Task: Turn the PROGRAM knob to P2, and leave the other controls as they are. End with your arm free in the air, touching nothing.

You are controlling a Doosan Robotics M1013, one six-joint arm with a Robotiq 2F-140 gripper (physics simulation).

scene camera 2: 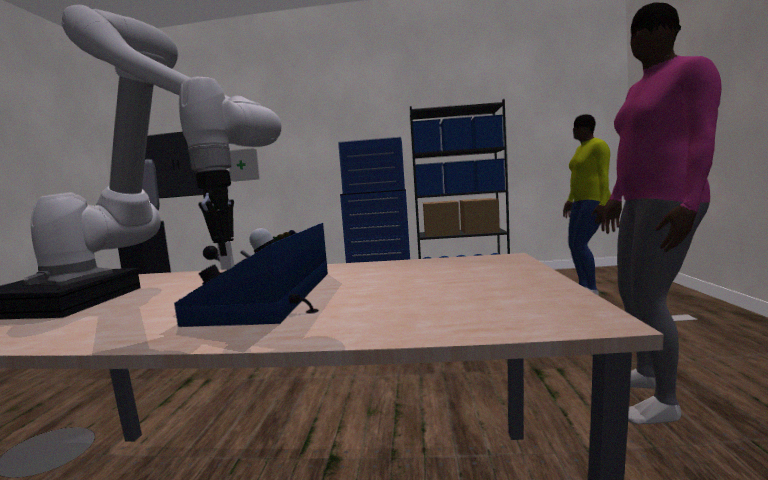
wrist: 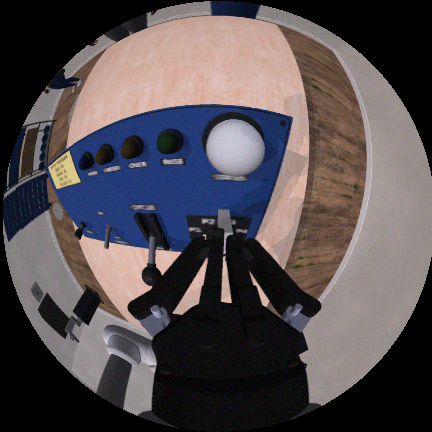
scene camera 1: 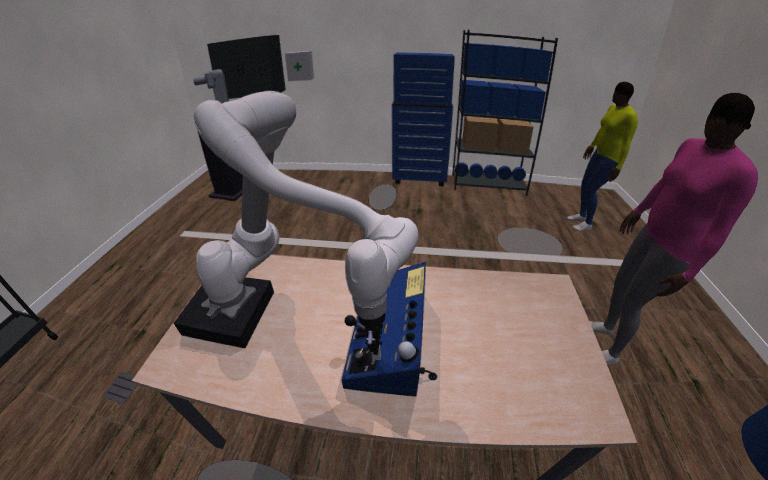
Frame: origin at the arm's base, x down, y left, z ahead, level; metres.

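Seen in the pictures: gripper, fingertip midpoint: (scene camera 2: 228, 268) (wrist: 222, 217) (scene camera 1: 376, 357); arm's base, origin of the base link: (scene camera 2: 70, 278) (scene camera 1: 229, 298).
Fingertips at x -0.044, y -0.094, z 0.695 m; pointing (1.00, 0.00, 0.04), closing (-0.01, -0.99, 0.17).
Pixels of each thing's top centre, then the offset from my fingertips to it. "pt": a spot on its surface instead.
- black dial plate, surface spot: (wrist: 191, 220) pt dy +0.045, dx +0.009, dz -0.019 m
- black ball-ended lever, middle of its top: (wrist: 147, 282) (scene camera 2: 209, 245) (scene camera 1: 349, 316) dy +0.105, dx -0.044, dz -0.132 m
- white STATUS dome, surface spot: (wrist: 235, 147) (scene camera 1: 405, 344) pt dy +0.014, dx -0.093, dz +0.090 m
The blue control panel (scene camera 1: 382, 383) (scene camera 2: 254, 288) (wrist: 175, 190) stands on the table. Its PROGRAM knob (scene camera 1: 362, 356) (scene camera 2: 208, 275) is black and sits on a black dial plate (wrist: 191, 220) near the panel's end. My gripper (scene camera 1: 374, 352) (scene camera 2: 225, 261) (wrist: 222, 217) is shut with nothing between its fingers. It points down, with its pale tips low over the dial plate, close beside the knob. In the wrist view the fingers hide most of the knob and part of the labels; P2 and a bit of yellow mark show. Where the pointer stands and whether the tips touch anything, I cannot tell.
A black ball-ended lever (scene camera 1: 350, 320) (scene camera 2: 210, 252) (wrist: 151, 275) stands beside the gripper. A white STATUS dome (scene camera 1: 406, 349) (scene camera 2: 261, 238) (wrist: 235, 147) and a row of lamps, including a green one (wrist: 170, 142), are on the panel's upper part. Two people stand beyond the table (scene camera 1: 509, 362) (scene camera 2: 453, 305).
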